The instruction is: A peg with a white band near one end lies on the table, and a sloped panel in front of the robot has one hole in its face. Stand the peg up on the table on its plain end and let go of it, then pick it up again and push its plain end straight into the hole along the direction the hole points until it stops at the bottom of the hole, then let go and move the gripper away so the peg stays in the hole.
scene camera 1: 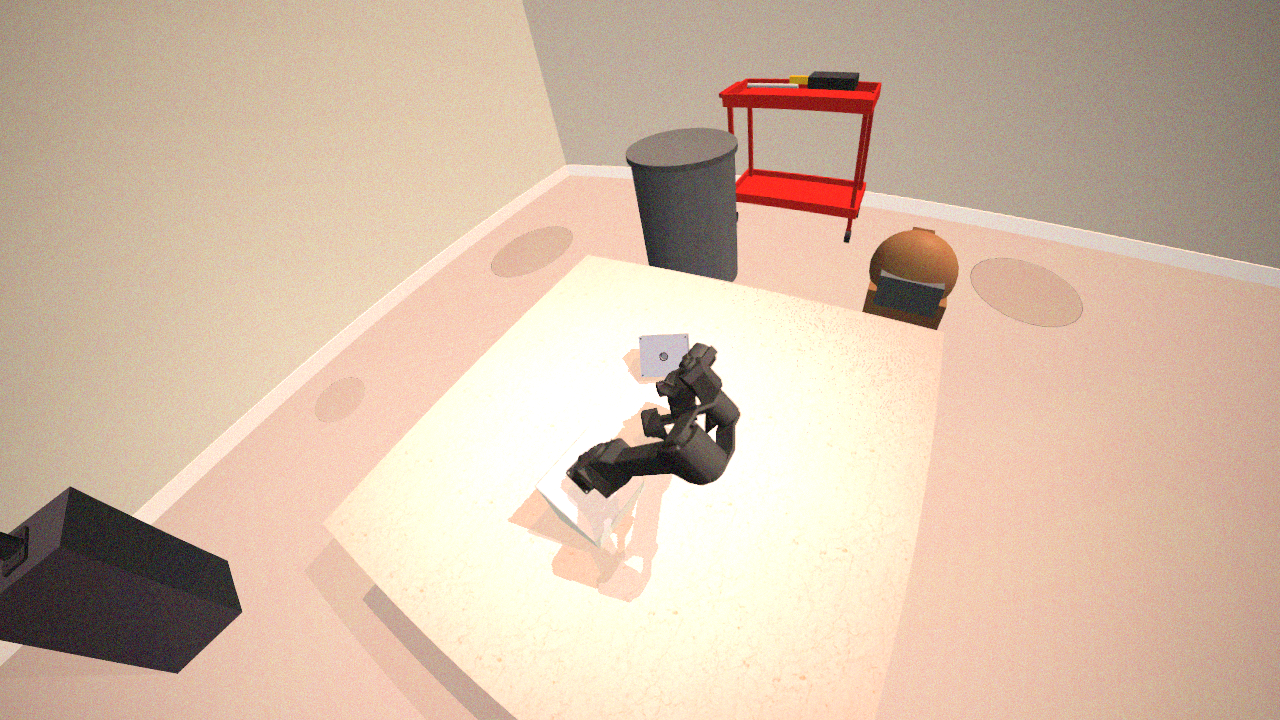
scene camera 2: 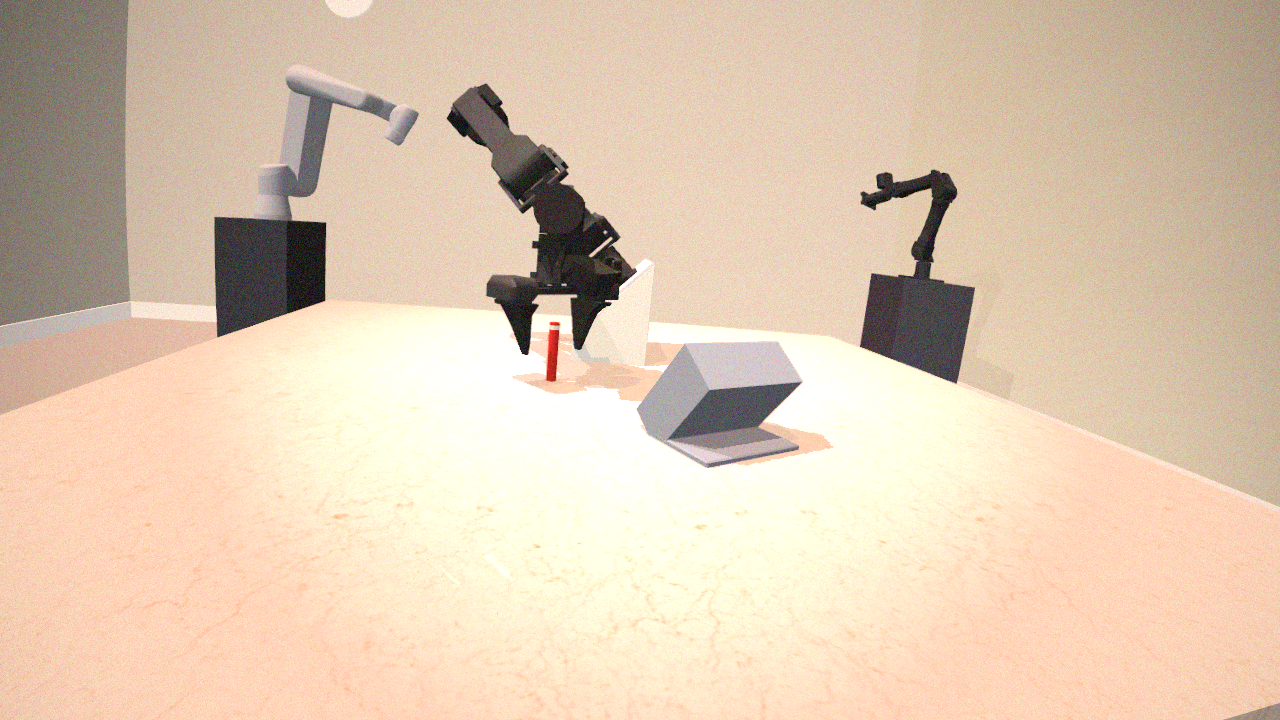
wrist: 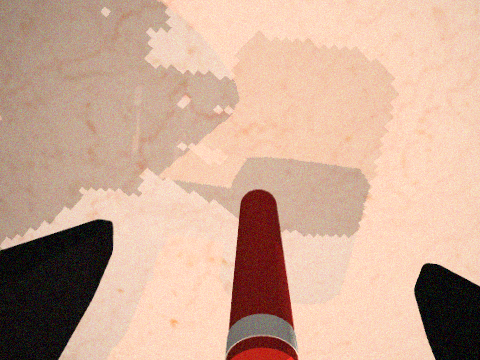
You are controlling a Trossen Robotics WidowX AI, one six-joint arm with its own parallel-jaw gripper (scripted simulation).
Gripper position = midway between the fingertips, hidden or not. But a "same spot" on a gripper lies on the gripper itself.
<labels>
my gripper: scene camera 1 687, 436; scene camera 2; wrist
same spot on my gripper: (wrist: 56, 276) = (scene camera 2: 581, 329)
same spot on grey sloped panel: (scene camera 2: 708, 388) = (scene camera 1: 688, 333)
</labels>
